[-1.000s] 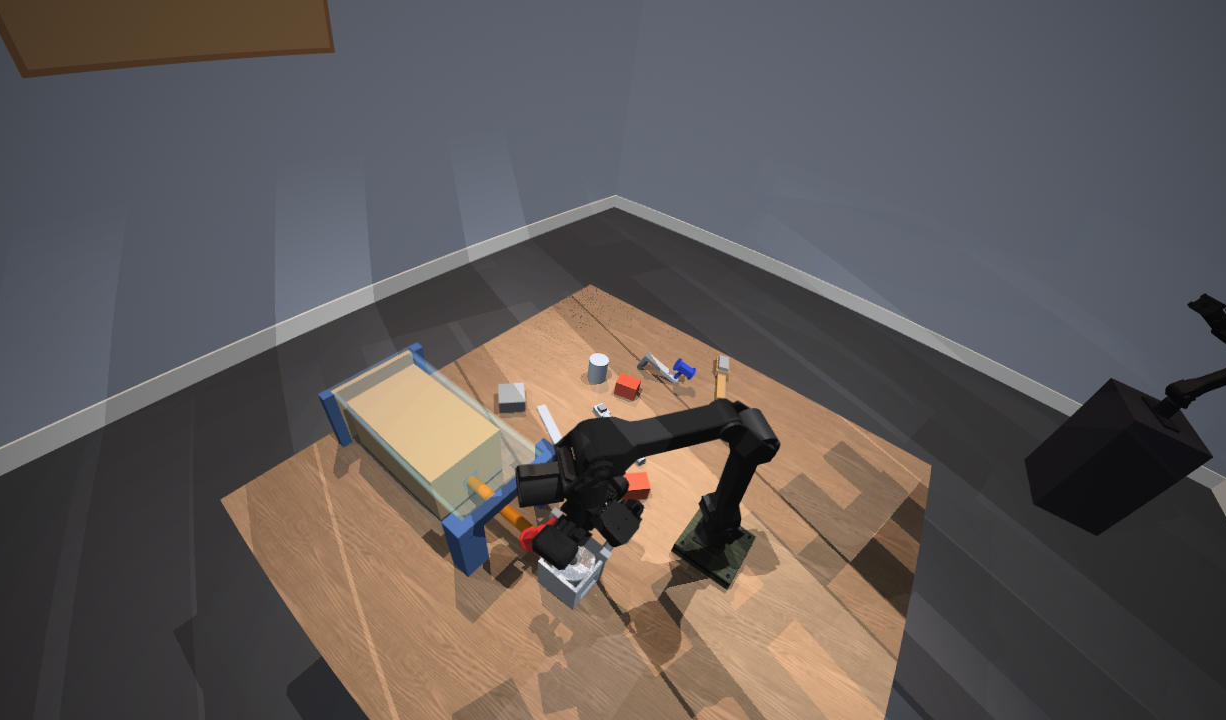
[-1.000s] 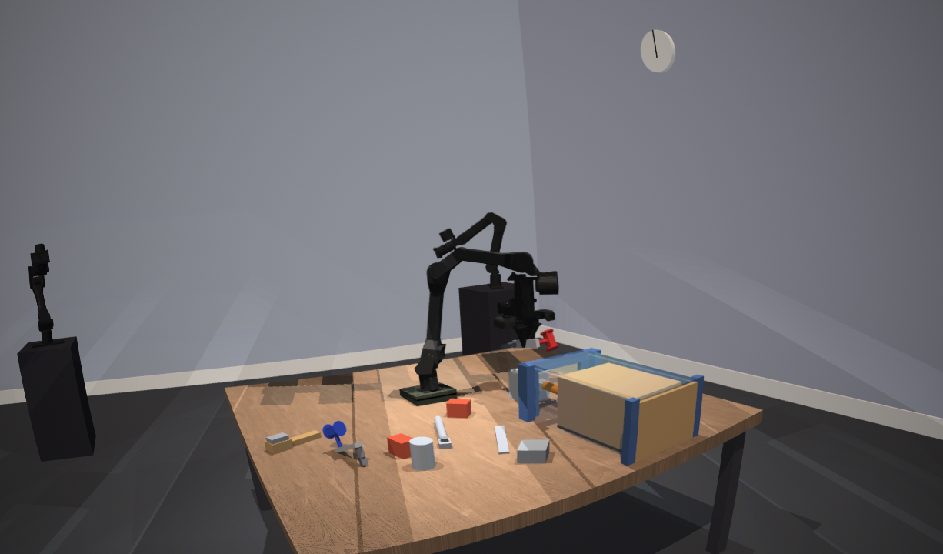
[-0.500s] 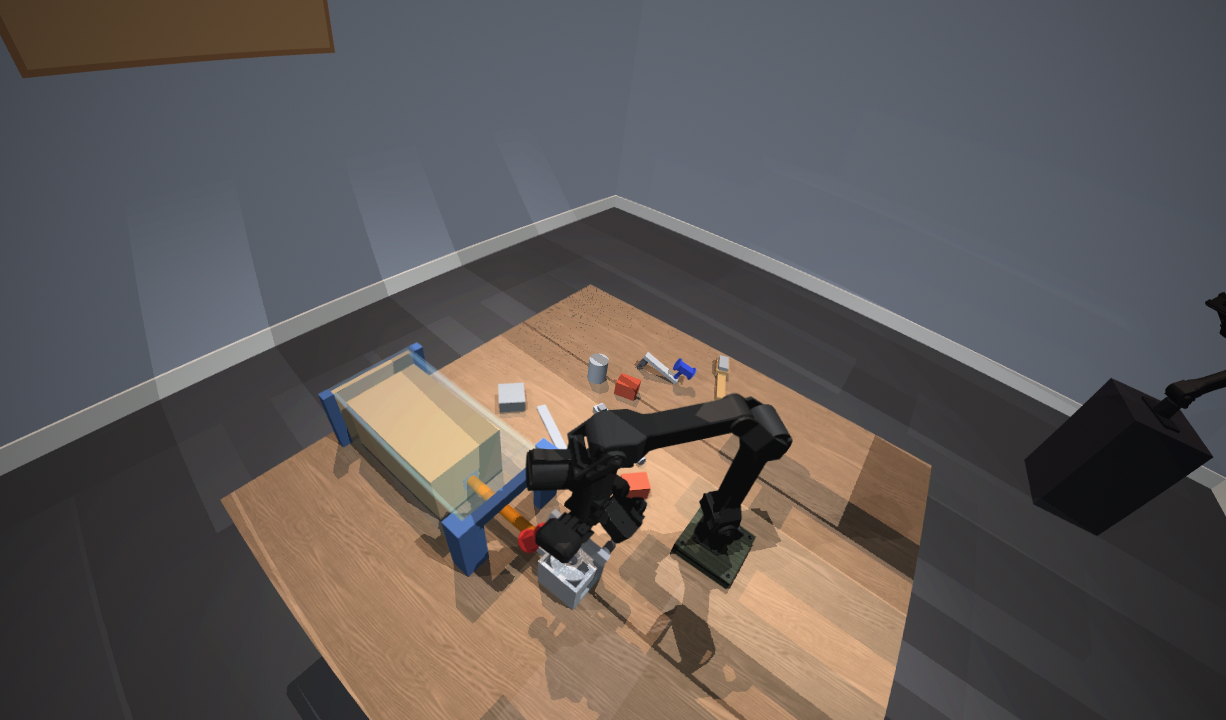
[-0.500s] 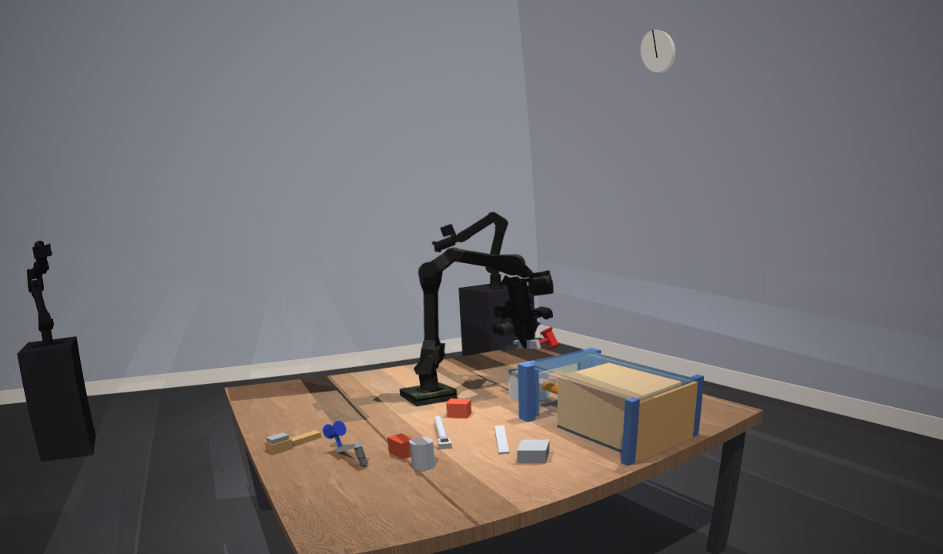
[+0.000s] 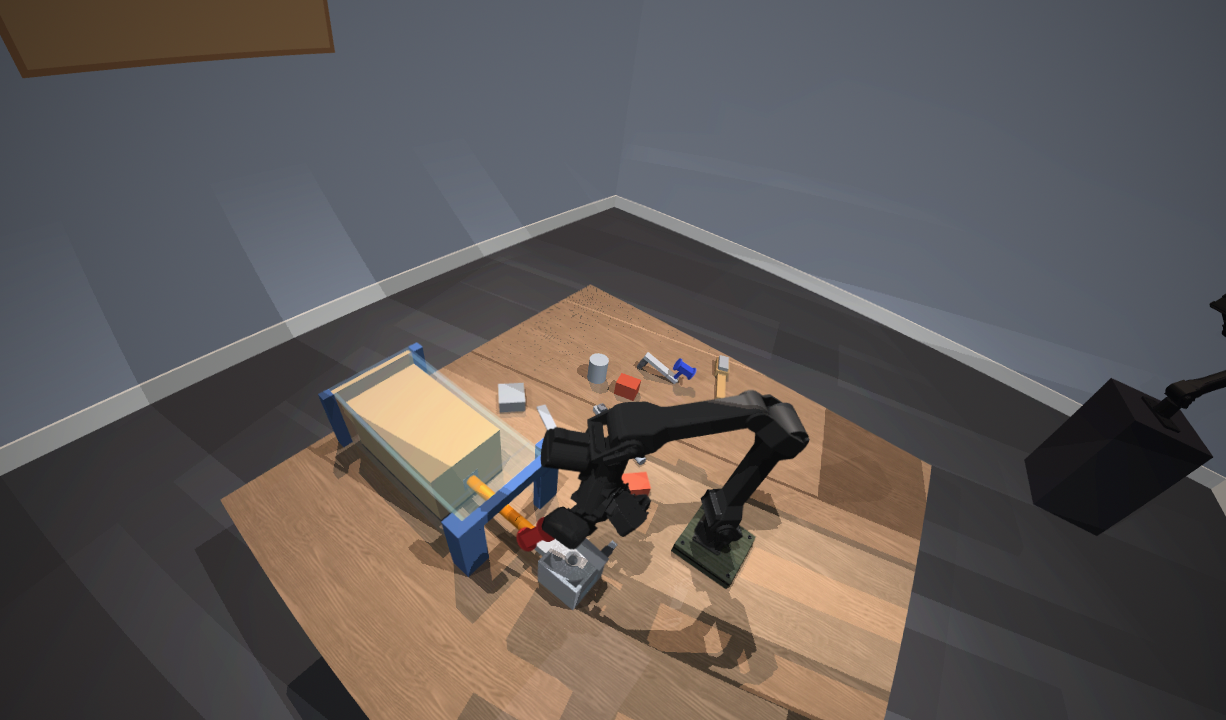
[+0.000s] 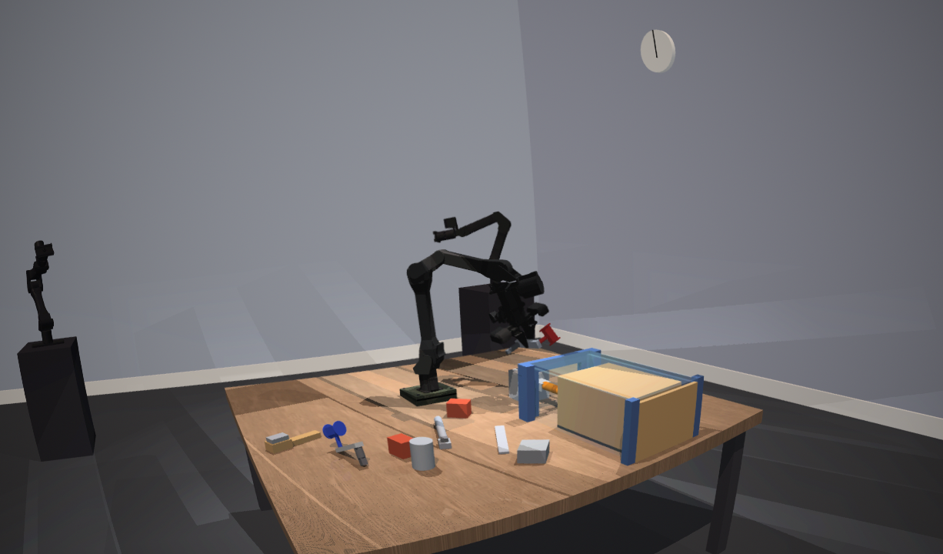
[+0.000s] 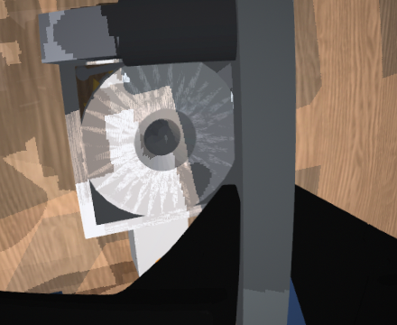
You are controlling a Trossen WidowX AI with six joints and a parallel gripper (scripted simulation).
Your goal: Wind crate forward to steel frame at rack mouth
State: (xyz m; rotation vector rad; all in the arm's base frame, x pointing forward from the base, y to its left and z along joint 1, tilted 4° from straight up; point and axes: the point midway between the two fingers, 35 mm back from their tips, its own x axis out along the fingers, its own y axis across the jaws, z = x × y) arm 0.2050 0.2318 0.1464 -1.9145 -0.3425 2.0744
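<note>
Now: the winch handle 10 mm ahead of my gripper tip and 10 mm above it. From my gripper tip the other things lie so: red knob 50 mm ahead, 30 mm to the left, 30 mm above; grey winch 10 mm behind, 10 mm to the right, 130 mm below; blue frame 160 mm ahead, 20 mm to the right, 60 mm below.
</note>
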